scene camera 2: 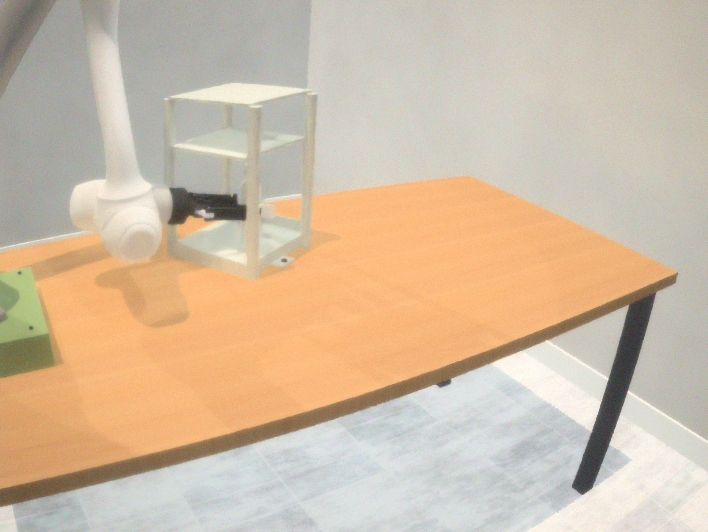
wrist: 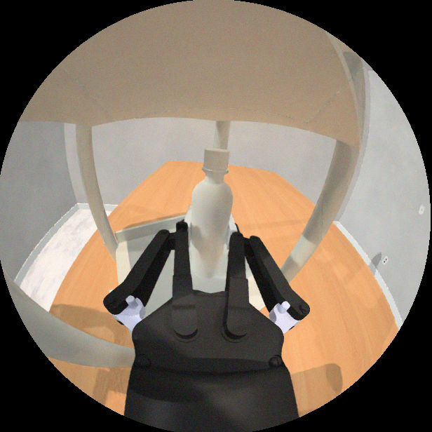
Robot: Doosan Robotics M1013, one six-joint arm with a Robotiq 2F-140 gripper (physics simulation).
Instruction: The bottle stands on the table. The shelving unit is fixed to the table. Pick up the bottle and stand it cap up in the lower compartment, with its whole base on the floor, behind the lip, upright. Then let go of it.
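Places are measured from the arm's base along level axes (x ahead, y left, z up), in metres.
Where they show: gripper, fingertip midpoint: point(scene camera 2: 268, 207).
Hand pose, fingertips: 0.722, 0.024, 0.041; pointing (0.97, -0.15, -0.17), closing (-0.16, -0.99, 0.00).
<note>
Things, the pixels of their centre, and the offset from my fingertips, as dx, dy, dz. "*": a spot on its surface instead. Level surfaces: height alone.
- pale bottle, body centre: point(scene camera 2: 250, 203) -0.043, +0.007, +0.016
- cream shelving unit, surface spot: point(scene camera 2: 254, 245) * -0.106, -0.110, -0.025
- compartment floor, its level: dz -0.072
- low lip, surface spot: point(scene camera 2: 208, 261) * -0.154, -0.003, -0.086
- middle shelf, surface spot: point(scene camera 2: 214, 143) * -0.107, +0.052, +0.148
- wooden table, its level: dz -0.100
- small tab with a dark bolt, surface spot: point(scene camera 2: 283, 260) * -0.012, -0.076, -0.092
The pale bottle point(scene camera 2: 243, 191) point(wrist: 212, 205) is upright, cap up, inside the lower compartment of the cream shelving unit point(scene camera 2: 254, 245) point(wrist: 325, 200). In the scene view the front corner post hides much of it. My gripper point(scene camera 2: 250, 207) point(wrist: 208, 214) reaches in level from the open side and is shut on the bottle's body, below its shoulder. The compartment floor point(scene camera 2: 214, 243) lies below the fingers, with a low lip point(scene camera 2: 208, 261) along its edge. The bottle's base is hidden, so I cannot tell whether it touches the floor.
The middle shelf point(scene camera 2: 214, 143) point(wrist: 200, 75) is above the gripper and the bottle cap. Corner posts stand on both sides. A green block point(scene camera 2: 25, 348) sits on the wooden table point(scene camera 2: 400, 257) at the left. A small tab with a dark bolt point(scene camera 2: 283, 260) is at the unit's foot.
</note>
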